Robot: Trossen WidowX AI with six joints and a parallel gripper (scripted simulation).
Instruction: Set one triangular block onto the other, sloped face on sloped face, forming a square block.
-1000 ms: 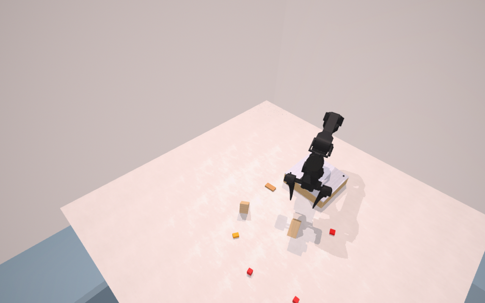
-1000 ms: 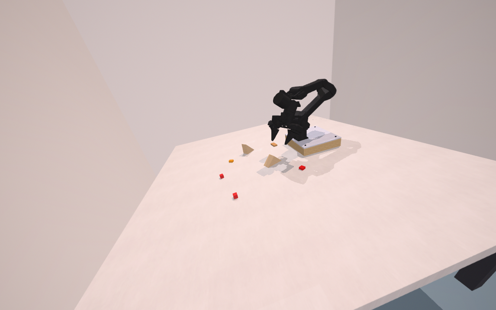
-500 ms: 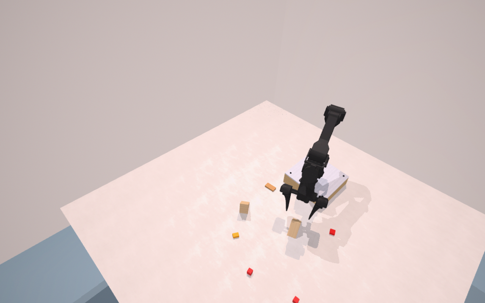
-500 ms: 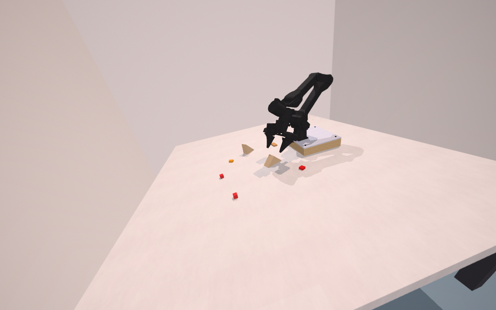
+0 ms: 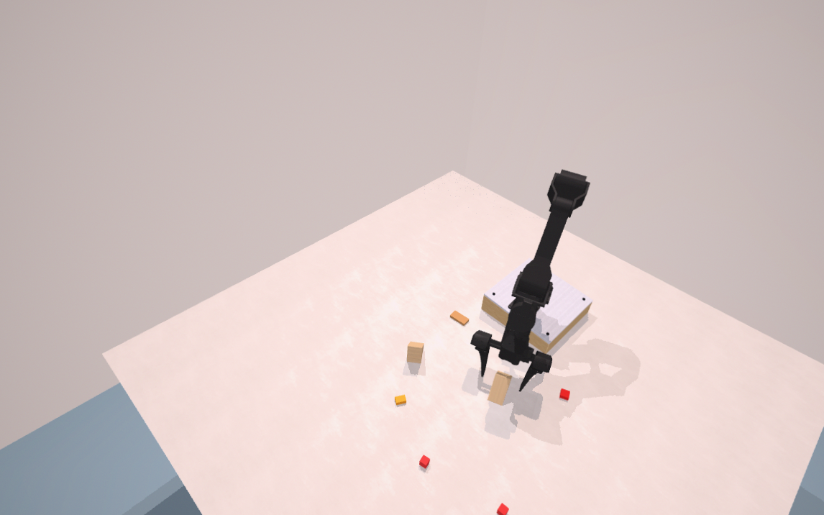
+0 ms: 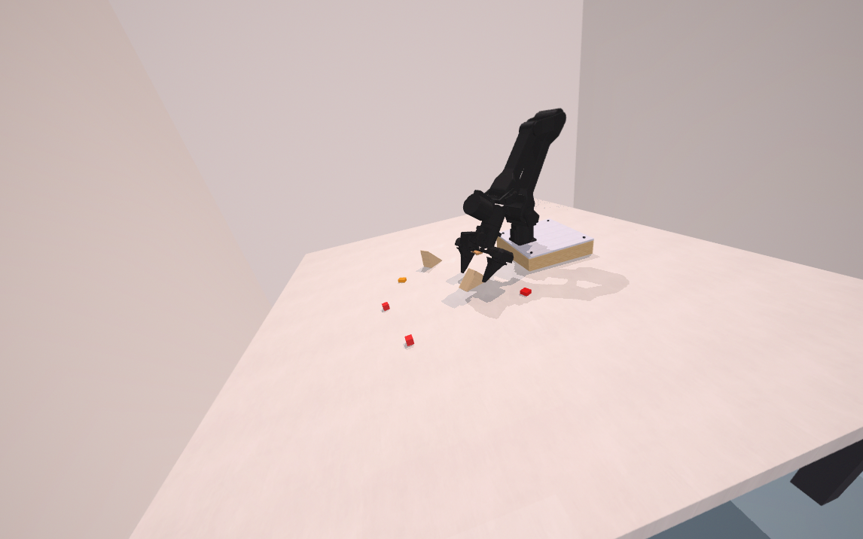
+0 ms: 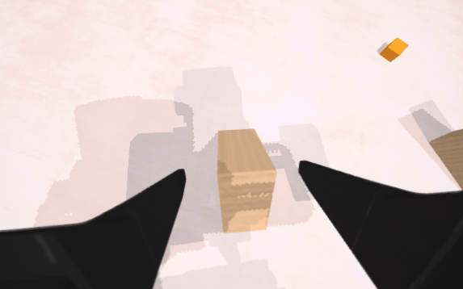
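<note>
Now: the triangular block right at my gripper tip. The rest, counted from my gripper tip: small orange block 19 cm ahead, 15 cm to the right, 2 cm below.
</note>
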